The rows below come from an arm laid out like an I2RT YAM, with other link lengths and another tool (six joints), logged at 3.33 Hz.
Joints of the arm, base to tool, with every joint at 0 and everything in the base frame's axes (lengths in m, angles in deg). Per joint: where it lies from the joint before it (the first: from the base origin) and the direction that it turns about. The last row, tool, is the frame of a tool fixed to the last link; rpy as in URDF.
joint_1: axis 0 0 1 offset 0 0 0.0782
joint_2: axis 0 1 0 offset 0.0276 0.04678 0.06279
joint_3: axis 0 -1 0 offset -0.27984 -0.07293 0
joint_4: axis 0 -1 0 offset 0.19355 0.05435 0.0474
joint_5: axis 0 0 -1 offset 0.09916 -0.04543 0.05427
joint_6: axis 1 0 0 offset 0.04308 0 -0.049
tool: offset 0.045 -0.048 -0.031 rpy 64.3 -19.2 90
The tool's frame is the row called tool.
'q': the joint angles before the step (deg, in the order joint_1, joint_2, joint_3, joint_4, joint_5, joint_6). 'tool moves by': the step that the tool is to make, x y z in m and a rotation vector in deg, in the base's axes. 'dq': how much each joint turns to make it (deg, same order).
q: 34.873, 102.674, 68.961, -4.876, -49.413, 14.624
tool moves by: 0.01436, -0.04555, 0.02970, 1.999, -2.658, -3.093
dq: -7.331, -4.880, 1.802, -6.318, -3.527, -3.781
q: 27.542, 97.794, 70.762, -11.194, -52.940, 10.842
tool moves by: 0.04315, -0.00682, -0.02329, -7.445, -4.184, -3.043
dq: -1.634, 8.400, 8.076, -5.740, 6.703, -8.455
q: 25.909, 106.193, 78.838, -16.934, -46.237, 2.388
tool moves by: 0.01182, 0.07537, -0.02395, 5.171, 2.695, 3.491
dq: 6.944, 9.970, 3.947, 13.333, -1.183, 9.751
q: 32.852, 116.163, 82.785, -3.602, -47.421, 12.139
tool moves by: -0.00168, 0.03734, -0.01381, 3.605, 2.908, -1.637
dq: 3.497, 4.411, -0.696, 11.837, 1.721, 9.734
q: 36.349, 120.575, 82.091, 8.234, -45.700, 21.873
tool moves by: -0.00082, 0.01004, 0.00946, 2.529, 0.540, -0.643
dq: 0.748, -0.016, 0.206, 3.649, 0.110, 3.903
